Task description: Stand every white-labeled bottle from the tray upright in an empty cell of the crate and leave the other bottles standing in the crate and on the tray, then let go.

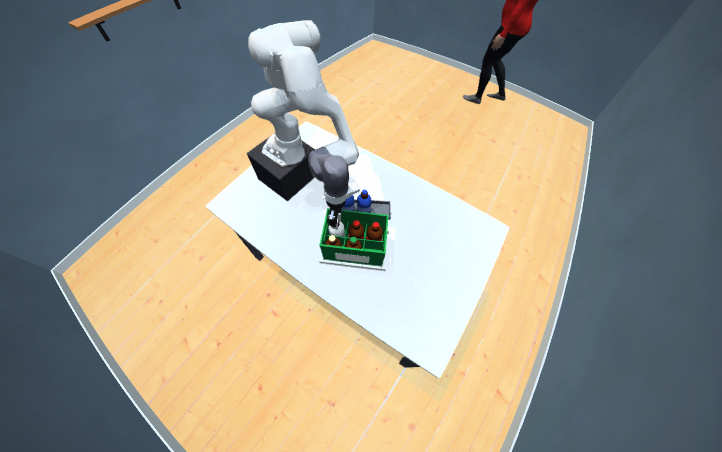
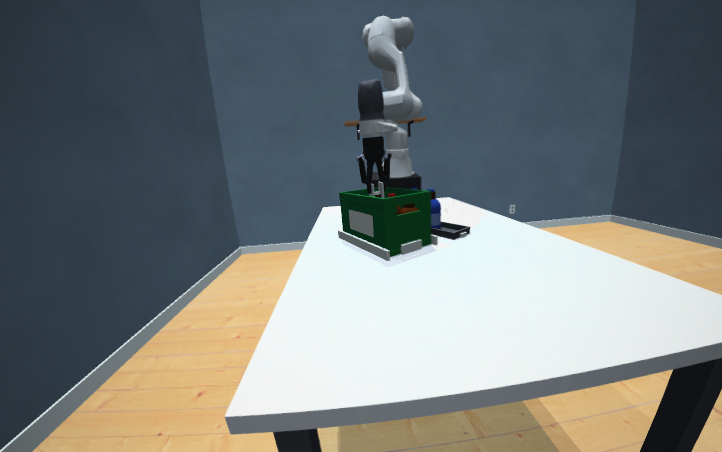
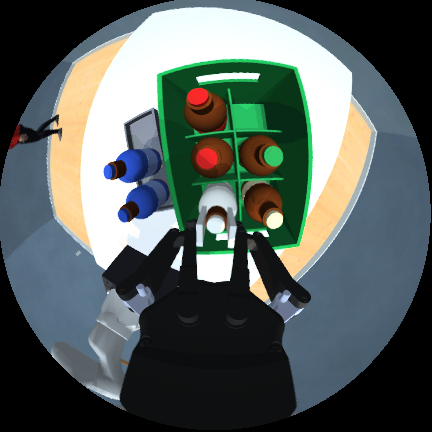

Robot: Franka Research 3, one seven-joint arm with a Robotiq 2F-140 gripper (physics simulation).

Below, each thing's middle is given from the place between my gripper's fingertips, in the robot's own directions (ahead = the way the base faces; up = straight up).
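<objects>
My hand 4 cm above white-labeled bottle [image 3: 216, 196]. Green-capped bottle [image 3: 259, 154]: 11 cm ahead of my hand, 5 cm to the right of it, 4 cm below it. Cream-capped bottle [image 3: 262, 202]: 3 cm ahead of my hand, 8 cm to the right of it, 4 cm below it.
</objects>
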